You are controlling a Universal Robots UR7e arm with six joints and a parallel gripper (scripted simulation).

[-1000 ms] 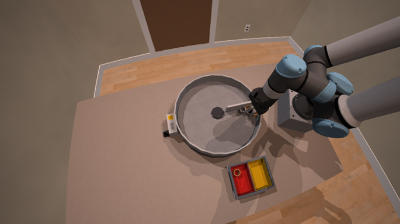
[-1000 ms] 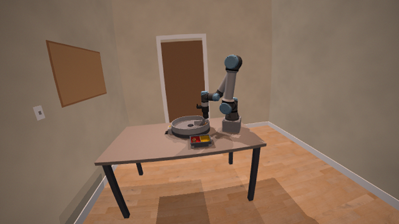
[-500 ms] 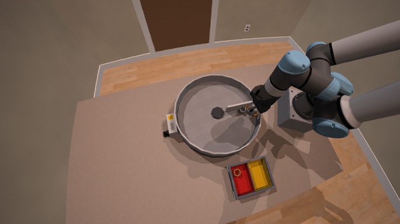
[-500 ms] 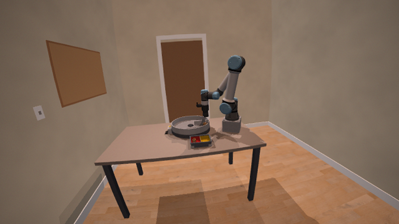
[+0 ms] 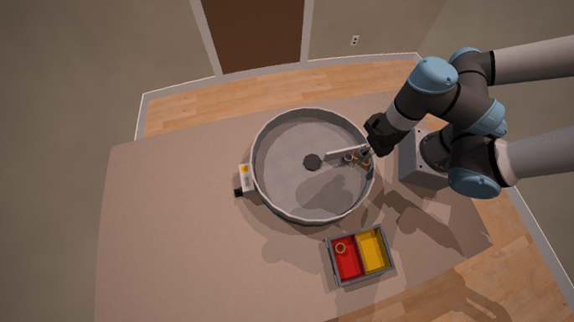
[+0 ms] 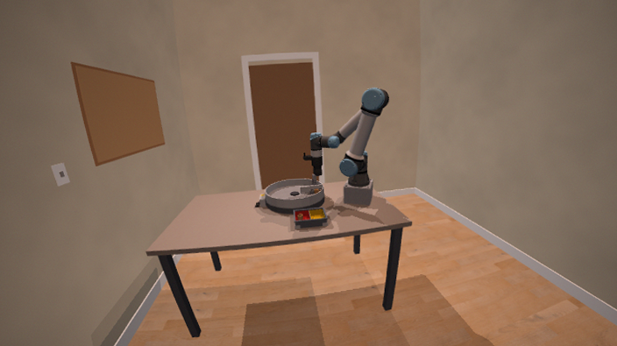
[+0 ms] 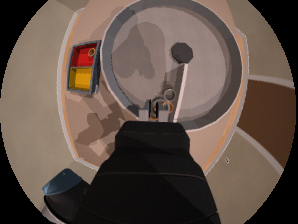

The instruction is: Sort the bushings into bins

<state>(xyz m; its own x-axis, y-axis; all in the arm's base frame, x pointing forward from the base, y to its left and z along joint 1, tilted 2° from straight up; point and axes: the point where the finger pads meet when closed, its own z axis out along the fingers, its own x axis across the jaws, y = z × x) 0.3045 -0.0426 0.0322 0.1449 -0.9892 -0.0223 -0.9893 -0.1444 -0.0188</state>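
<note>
My gripper is now 7 cm short of the red bin, 28 cm to the right of it and 13 cm above it. The rest, counted from my hand: turntable 14 cm ahead, 6 cm to the right, 10 cm below.
</note>
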